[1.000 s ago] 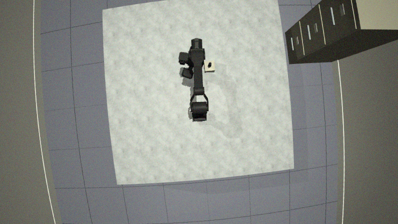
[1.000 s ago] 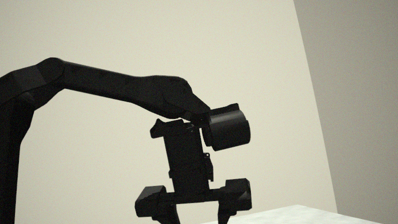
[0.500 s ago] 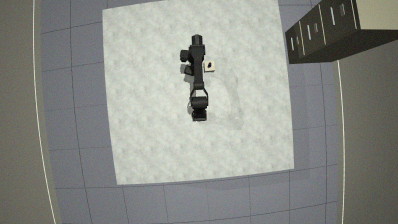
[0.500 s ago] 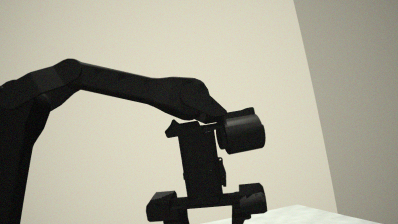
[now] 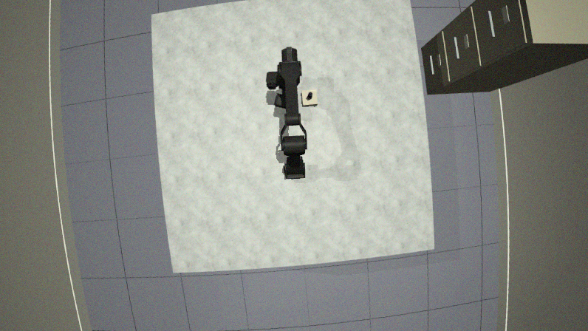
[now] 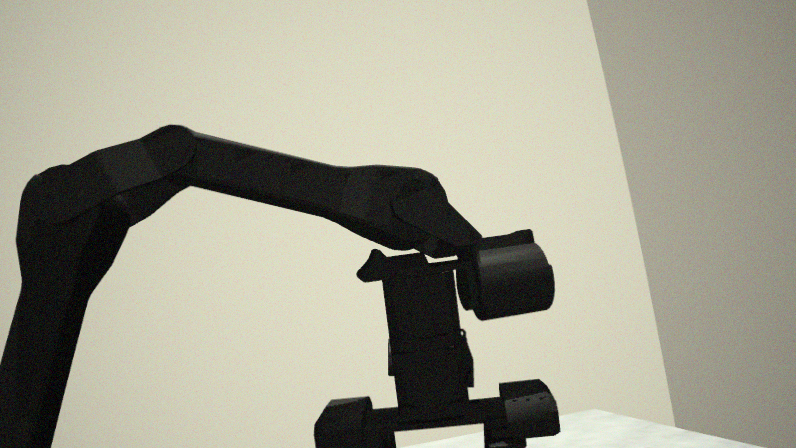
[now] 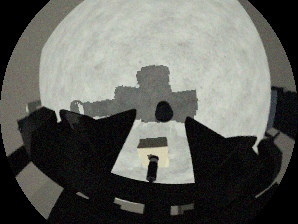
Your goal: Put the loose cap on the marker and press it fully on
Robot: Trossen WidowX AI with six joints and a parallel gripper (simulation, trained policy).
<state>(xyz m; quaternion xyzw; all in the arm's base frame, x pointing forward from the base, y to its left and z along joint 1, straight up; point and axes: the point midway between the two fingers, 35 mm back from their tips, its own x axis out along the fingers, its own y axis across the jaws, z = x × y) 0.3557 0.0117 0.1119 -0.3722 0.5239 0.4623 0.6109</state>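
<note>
The dark cap is 1 cm to the right of my gripper tip and 5 cm below it. Also, from my gripper tip: holder block (3 cm behind, 11 cm to the right, 6 cm below).
</note>
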